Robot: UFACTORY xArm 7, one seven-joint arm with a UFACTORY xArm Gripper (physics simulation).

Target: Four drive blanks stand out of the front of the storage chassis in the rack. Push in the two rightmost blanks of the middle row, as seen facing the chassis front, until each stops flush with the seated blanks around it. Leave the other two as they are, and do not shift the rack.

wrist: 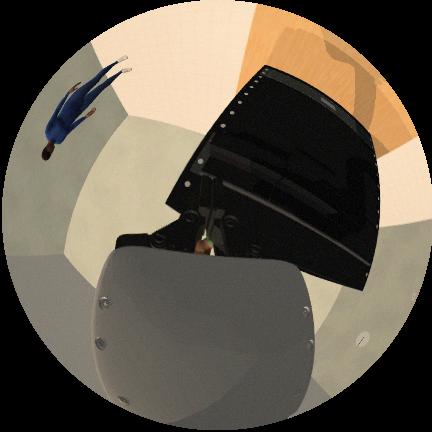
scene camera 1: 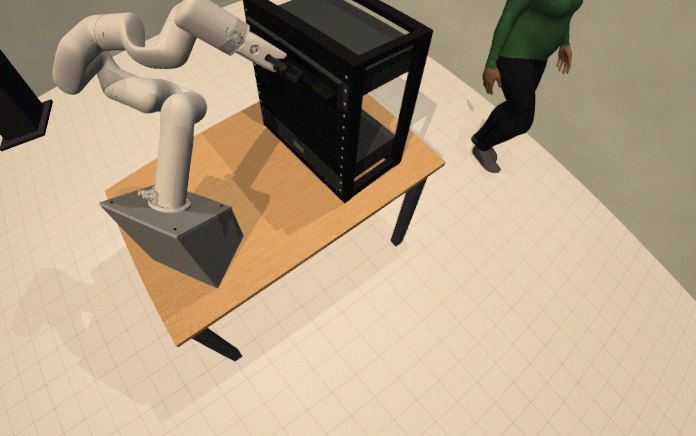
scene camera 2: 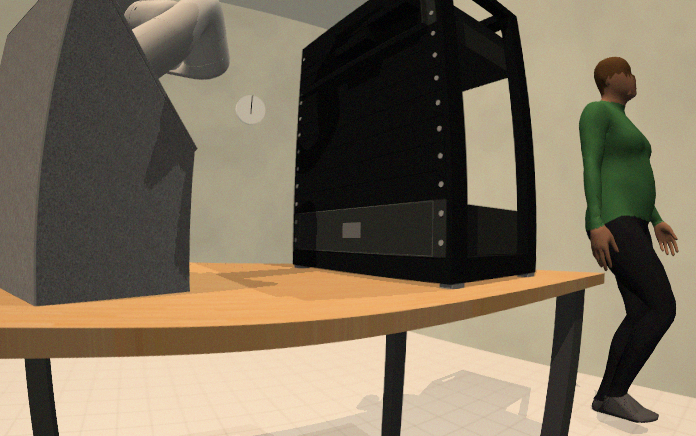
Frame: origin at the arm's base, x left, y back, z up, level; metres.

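Where they show: gripper, fingertip midpoint: (wrist: 208,189) (scene camera 1: 298,76); arm's base, origin of the base link: (scene camera 1: 169,204) (scene camera 2: 96,87).
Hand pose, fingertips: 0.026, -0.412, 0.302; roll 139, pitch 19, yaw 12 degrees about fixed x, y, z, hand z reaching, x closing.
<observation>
Things, the pixels of their centre, and the offset from my fingertips, as dx, dy, dz. "pt": a spot on its surface instead.
- storage chassis, surface spot: (wrist: 198,166) pt -0.009, -0.113, -0.055
- long dark blank, body centre: (wrist: 242,168) (scene camera 2: 409,19) (scene camera 1: 331,82) +0.055, -0.098, -0.088
- lower panel, body centre: (scene camera 2: 353,230) (scene camera 1: 299,145) (wrist: 327,104) +0.206, -0.033, -0.488
The black rack (scene camera 1: 353,138) (scene camera 2: 454,154) (wrist: 187,194) stands upright on the table. The storage chassis (scene camera 1: 342,95) (wrist: 198,166) is in its upper part, with a dark, shadowed front. In the wrist view, where the table lies at the top, a long dark blank (wrist: 240,161) stands out at the chassis's right part as seen facing it, and further raised faces (wrist: 317,201) continue toward the other end. Their edges and depths are hard to tell. My gripper (scene camera 1: 295,76) (wrist: 208,189) is shut and empty, its tips close to the chassis front near its right end; contact cannot be told.
The wooden table (scene camera 1: 287,251) (scene camera 2: 246,341) (wrist: 260,40) carries the rack and the arm's grey wedge base (scene camera 1: 205,246) (scene camera 2: 113,179). A lower panel (scene camera 2: 390,231) sits in the rack. A person in green (scene camera 1: 529,35) (scene camera 2: 618,164) stands beyond the table; a person in blue (wrist: 70,112) stands farther off.
</observation>
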